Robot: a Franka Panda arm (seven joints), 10 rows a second.
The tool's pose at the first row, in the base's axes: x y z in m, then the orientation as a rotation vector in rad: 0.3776, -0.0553, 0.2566, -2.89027, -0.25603, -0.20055
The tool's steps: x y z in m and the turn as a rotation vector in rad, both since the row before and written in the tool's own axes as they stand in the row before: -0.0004, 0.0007, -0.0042, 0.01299, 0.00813, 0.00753; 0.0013, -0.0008, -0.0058, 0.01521, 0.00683, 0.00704; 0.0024, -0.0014, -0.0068, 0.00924, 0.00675, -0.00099; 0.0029, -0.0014, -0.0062, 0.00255, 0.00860, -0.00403; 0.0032, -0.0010, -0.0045, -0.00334, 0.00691, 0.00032
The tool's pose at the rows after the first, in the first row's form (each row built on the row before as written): 0.3769, -0.0570, 0.2604, -2.87651, -0.24407, -0.20851; 0.3773, -0.0575, 0.2664, -2.86069, -0.23322, -0.21422; 0.3785, -0.0577, 0.2736, -2.85031, -0.23370, -0.22238; 0.3803, -0.0577, 0.2804, -2.84602, -0.23784, -0.23494; 0.3826, -0.0576, 0.2855, -2.84806, -0.23579, -0.24529
